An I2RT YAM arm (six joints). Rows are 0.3 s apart.
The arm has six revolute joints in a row. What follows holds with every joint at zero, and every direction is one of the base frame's.
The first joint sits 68 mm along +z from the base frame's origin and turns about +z.
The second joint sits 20 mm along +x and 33.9 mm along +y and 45.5 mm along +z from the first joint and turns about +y.
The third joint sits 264 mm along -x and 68.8 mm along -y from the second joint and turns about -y.
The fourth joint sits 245 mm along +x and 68.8 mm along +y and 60 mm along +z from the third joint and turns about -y.
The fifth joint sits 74 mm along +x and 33.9 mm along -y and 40.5 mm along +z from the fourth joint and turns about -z.
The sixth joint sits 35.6 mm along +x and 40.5 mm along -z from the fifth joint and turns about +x.
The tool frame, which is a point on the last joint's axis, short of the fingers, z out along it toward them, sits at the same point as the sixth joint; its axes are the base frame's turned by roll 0, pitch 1.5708 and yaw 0 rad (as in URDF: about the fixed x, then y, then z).
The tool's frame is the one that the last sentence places.
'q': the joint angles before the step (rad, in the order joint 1, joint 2, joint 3, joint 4, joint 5, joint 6). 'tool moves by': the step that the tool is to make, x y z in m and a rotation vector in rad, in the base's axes. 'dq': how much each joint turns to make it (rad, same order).
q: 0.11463 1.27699 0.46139 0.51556 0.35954 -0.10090
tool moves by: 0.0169 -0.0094 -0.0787 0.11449 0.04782 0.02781
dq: -0.05573 0.39829 -0.07709 0.41131 -0.11752 0.08849
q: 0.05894 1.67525 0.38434 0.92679 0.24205 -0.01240
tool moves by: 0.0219 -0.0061 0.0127 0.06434 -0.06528 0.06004
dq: -0.03828 0.02672 0.08222 0.00745 -0.11304 0.02667
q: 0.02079 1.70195 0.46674 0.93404 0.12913 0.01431
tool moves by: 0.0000 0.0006 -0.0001 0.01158 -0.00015 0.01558
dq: -0.00018 0.00002 -0.00024 -0.00011 -0.01849 0.00642
